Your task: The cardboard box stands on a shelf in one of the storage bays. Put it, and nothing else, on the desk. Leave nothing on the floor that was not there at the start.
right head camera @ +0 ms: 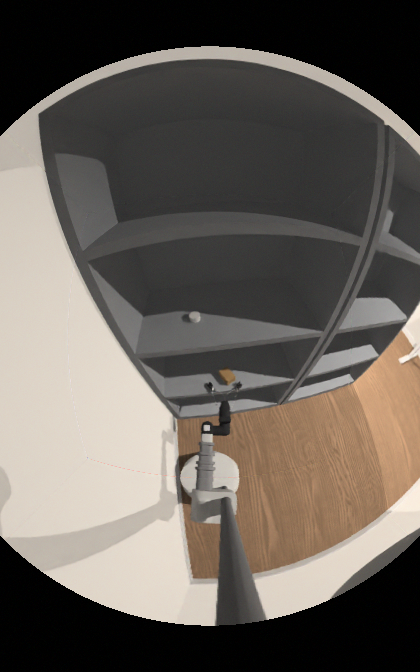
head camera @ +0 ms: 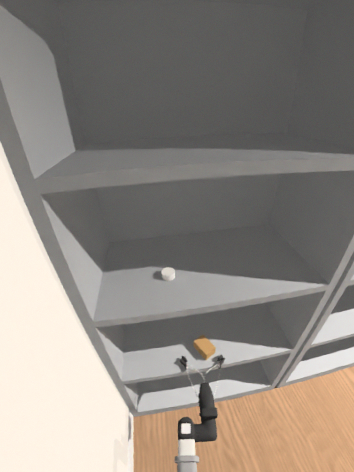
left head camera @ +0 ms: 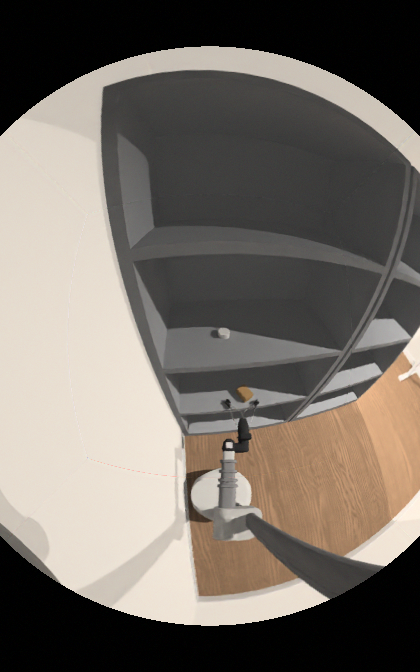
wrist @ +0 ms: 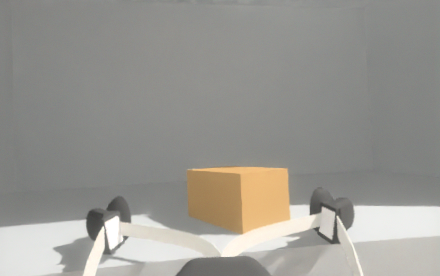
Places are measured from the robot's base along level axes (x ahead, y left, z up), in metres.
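Pixels of known places: gripper, between the fingertips: (head camera: 202,355) (wrist: 220,209).
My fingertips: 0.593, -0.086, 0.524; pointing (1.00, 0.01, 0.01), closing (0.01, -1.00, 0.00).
Observation:
For each thing: its top centre in the pictures, then the offset to it from my fingertips, as dx, dy, dz.
- orange-brown cardboard box, centre of its top: (wrist: 233,169) (head camera: 204,344) +0.039, -0.015, +0.032
- small white round object, centre of its top: (head camera: 168,271) +0.095, +0.135, +0.463
The orange-brown cardboard box (head camera: 204,347) (left head camera: 244,393) (right head camera: 227,376) (wrist: 242,197) sits on a low shelf of the left bay, turned with a corner towards the wrist camera. My gripper (head camera: 202,361) (left head camera: 241,403) (right head camera: 224,386) (wrist: 220,209) is open, its fingers spread wide at the front of that shelf. The box lies just beyond the fingertips; in the wrist view it appears between them, a little right of the middle. The fingers do not hold it. The desk does not show for certain in these views.
A small white round object (head camera: 168,274) (left head camera: 223,333) (right head camera: 194,317) stands on the shelf above. Shelf boards and an upright divider (head camera: 320,307) bound the bay. A pale wall (head camera: 45,325) runs close on the left. A white leg-like piece (left head camera: 410,372) (right head camera: 410,354) shows at the far right.

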